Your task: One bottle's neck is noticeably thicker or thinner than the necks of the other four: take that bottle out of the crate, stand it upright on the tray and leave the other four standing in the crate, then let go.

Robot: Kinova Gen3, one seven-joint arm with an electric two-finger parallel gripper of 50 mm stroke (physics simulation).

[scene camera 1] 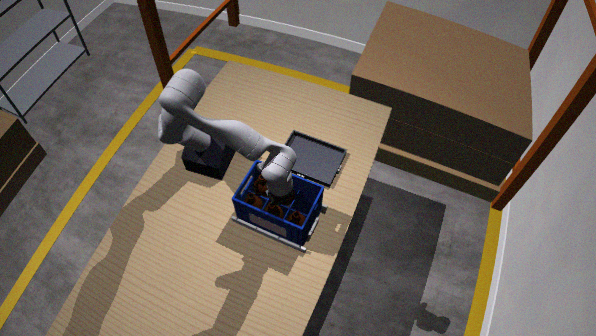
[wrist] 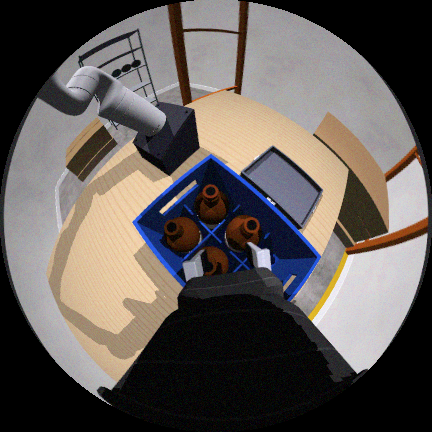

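Pixels of known places: gripper, fingertip midpoint: [wrist: 226, 254]; arm's base at its link origin: [scene camera 1: 200, 140] [wrist: 154, 123].
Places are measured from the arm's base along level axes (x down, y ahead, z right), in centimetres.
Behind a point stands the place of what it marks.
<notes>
A blue crate [scene camera 1: 296, 234] {x 1.9, y 52.7, z 18.0 cm} [wrist: 295, 250] {x 0.7, y 51.3, z 0.2 cm} holds brown bottles. One bottle [scene camera 1: 260, 185] {x 0.6, y 32.3, z 6.8 cm} [wrist: 211, 197] {x -2.9, y 33.4, z 5.7 cm} stands nearest the robot base, with another bottle [scene camera 1: 253, 200] {x -1.1, y 33.7, z 14.3 cm} [wrist: 181, 234] {x -0.1, y 33.9, z 13.5 cm} beside it. A third bottle [wrist: 243, 232] {x -1.7, y 41.1, z 5.8 cm} stands in the middle, tray side, and a fourth bottle [scene camera 1: 274, 208] {x -2.5, y 42.3, z 14.3 cm} [wrist: 215, 261] {x -2.0, y 41.3, z 12.3 cm} opposite it. A fifth bottle [scene camera 1: 296, 217] {x -2.8, y 50.8, z 14.1 cm} is hidden in the wrist view. I cannot tell which neck differs. My gripper [wrist: 226, 254] {x -5.9, y 41.5, z 10.5 cm} is open and empty over the crate's middle; the arm hides its fingers in the scene view. The grey tray [scene camera 1: 317, 157] {x 12.8, y 42.6, z -22.2 cm} [wrist: 285, 187] {x 12.8, y 41.4, z -18.9 cm} holds nothing.
The crate's dividers and raised walls surround the bottles. The tray lies close beside the crate's long side. The black robot base [scene camera 1: 205, 162] {x 3.7, y 6.0, z 6.1 cm} [wrist: 172, 140] {x 1.8, y 11.2, z 0.2 cm} stands on the wooden table [scene camera 1: 165, 270] {x 13.3, y 13.2, z 51.0 cm} [wrist: 100, 250] {x 13.3, y 14.0, z 42.2 cm}. Large brown boxes [scene camera 1: 440, 75] [wrist: 367, 175] stand beyond the table edge.
</notes>
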